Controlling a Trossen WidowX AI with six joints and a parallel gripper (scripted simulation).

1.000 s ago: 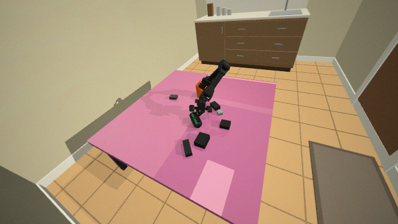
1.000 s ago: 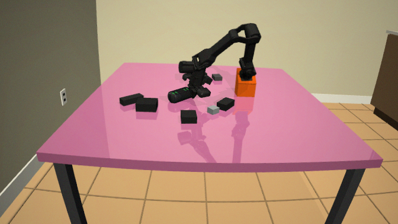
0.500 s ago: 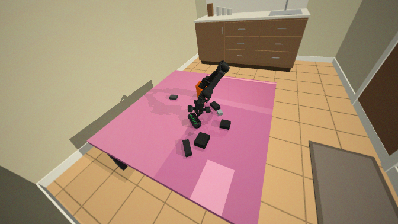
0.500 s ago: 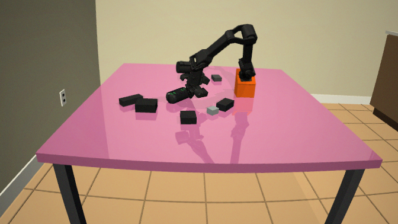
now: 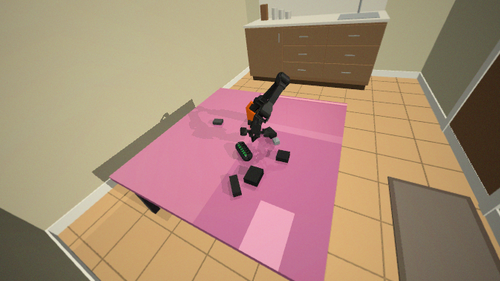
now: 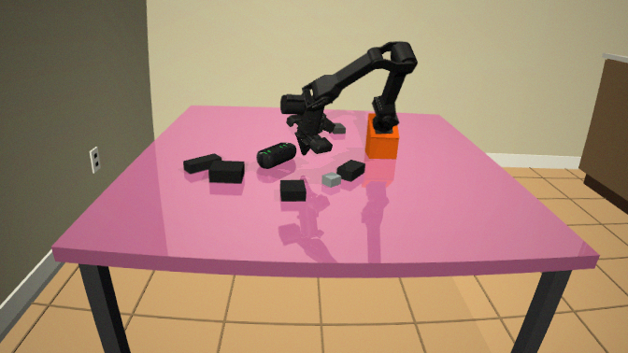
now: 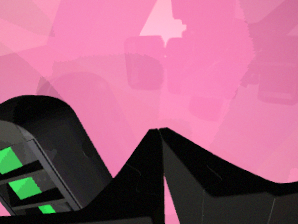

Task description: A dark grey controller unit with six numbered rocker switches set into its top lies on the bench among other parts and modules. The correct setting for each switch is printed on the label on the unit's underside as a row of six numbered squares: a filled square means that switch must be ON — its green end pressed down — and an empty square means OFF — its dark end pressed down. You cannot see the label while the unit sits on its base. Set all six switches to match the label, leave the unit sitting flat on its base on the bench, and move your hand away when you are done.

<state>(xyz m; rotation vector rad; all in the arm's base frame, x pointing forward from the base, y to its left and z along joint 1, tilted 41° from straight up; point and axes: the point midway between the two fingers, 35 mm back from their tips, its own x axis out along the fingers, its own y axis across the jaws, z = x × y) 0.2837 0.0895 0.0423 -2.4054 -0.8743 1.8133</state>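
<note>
The small grey cube lies 70 mm behind my gripper tip, 150 mm to the left of it and 20 mm below it. From my gripper tip the other things lie so: long dark bar 330 mm ahead, 20 mm to the left, 20 mm below.
</note>
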